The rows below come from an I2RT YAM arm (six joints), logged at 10 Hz.
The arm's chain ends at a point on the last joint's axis. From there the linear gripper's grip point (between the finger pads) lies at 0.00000 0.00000 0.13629 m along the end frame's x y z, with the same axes.
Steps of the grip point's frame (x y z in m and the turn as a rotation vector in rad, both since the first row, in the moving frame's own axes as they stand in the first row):
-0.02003, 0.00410, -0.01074, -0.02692, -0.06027, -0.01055
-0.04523, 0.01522, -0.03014, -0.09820, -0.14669, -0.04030
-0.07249, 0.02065, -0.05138, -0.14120, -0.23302, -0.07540
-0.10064, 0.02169, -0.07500, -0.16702, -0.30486, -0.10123
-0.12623, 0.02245, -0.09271, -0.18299, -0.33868, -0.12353
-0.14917, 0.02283, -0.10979, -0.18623, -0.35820, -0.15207
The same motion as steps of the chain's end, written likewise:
-0.01184, 0.00039, -0.01044, -0.02692, -0.06027, -0.01055
-0.02562, 0.00151, -0.02802, -0.09820, -0.14669, -0.04030
-0.04187, 0.00047, -0.04635, -0.14120, -0.23302, -0.07540
-0.06113, -0.00266, -0.06686, -0.16702, -0.30486, -0.10123
-0.08284, -0.00463, -0.08275, -0.18299, -0.33868, -0.12353
-0.10375, -0.00543, -0.09885, -0.18623, -0.35820, -0.15207

